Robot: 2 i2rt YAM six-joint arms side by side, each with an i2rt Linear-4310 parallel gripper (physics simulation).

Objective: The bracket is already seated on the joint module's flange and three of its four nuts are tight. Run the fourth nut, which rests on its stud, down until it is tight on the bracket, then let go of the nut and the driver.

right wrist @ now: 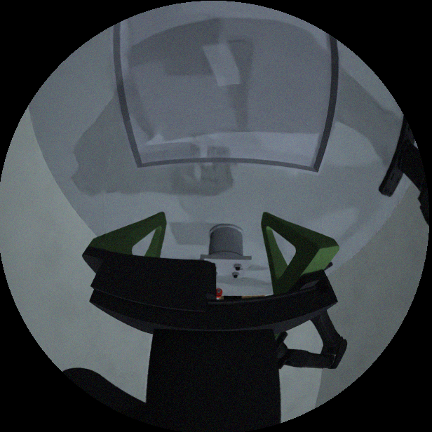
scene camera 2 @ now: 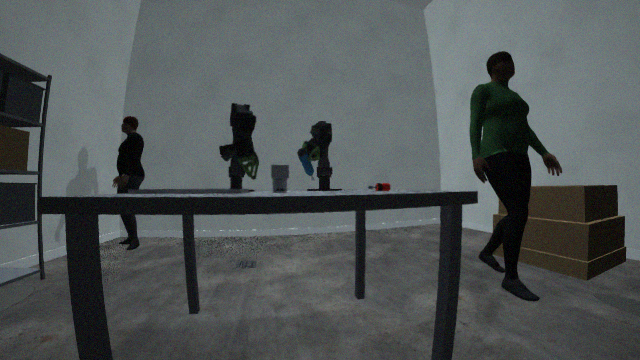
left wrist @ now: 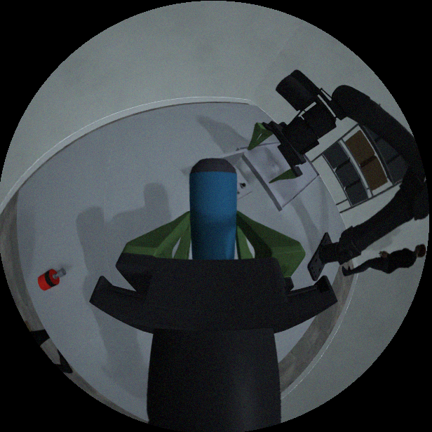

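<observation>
The grey joint module stands on the table with the bracket on it. Two dark nuts show on the bracket in the right wrist view; how tight they sit and which is the fourth I cannot tell. My left gripper is shut on the blue driver, held in the air to the right of the module in the scene view, its tip slanting down. My right gripper is open and empty, above and left of the module in the scene view.
A shallow tray lies on the table at the left in the scene view. A red screwdriver lies at the right. Two people, cardboard boxes and a shelf rack stand around.
</observation>
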